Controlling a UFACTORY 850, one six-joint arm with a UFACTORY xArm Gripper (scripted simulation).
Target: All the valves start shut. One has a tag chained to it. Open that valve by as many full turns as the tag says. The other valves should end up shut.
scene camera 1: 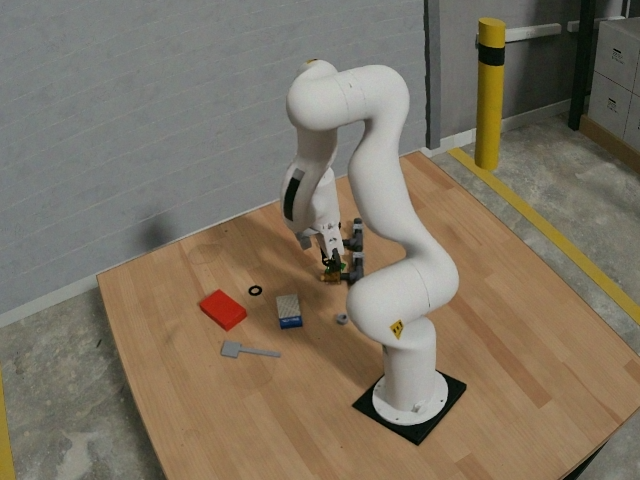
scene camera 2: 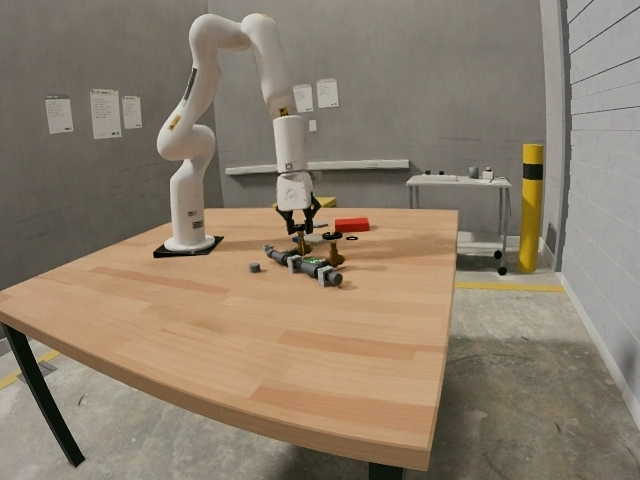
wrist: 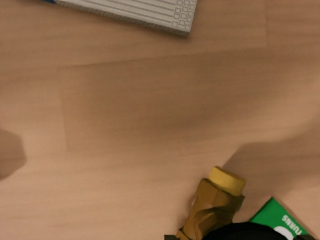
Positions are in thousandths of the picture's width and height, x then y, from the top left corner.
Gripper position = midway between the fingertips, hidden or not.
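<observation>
My gripper (scene camera 1: 518,549), visible. Red block (scene camera 1: 349,647), visible; out of frame in the wrist view. Blue-and-grey box (scene camera 1: 451,641), visible.
</observation>
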